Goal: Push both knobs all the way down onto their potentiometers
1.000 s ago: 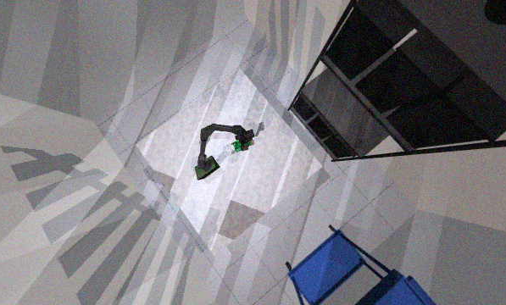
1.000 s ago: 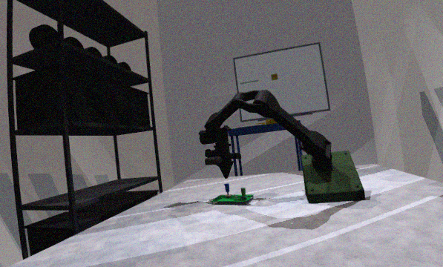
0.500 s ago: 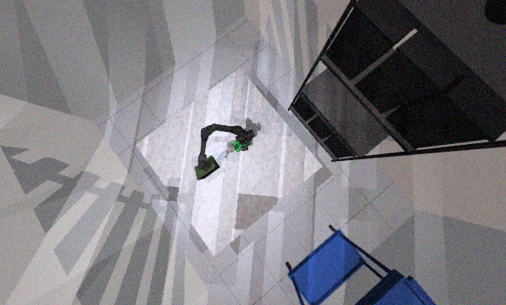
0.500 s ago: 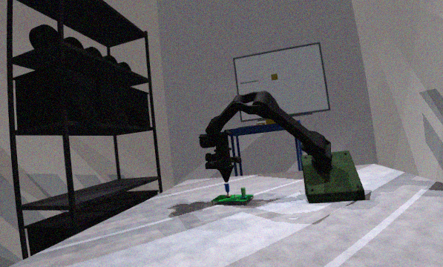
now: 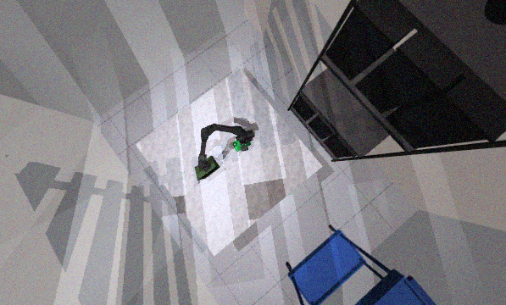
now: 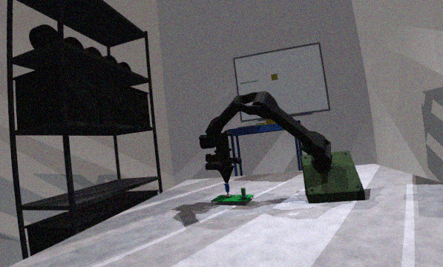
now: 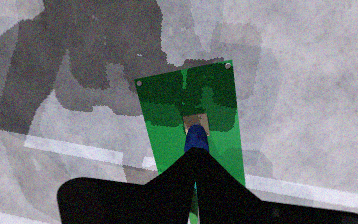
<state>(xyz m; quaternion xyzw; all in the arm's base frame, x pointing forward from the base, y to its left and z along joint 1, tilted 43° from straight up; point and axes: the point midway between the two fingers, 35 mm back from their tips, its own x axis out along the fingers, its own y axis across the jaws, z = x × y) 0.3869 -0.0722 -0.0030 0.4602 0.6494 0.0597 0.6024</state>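
The blue knob is 20 mm below my gripper tip. The rest, counted from my gripper tip: green knob: 70 mm behind, 40 mm to the left, 30 mm below.
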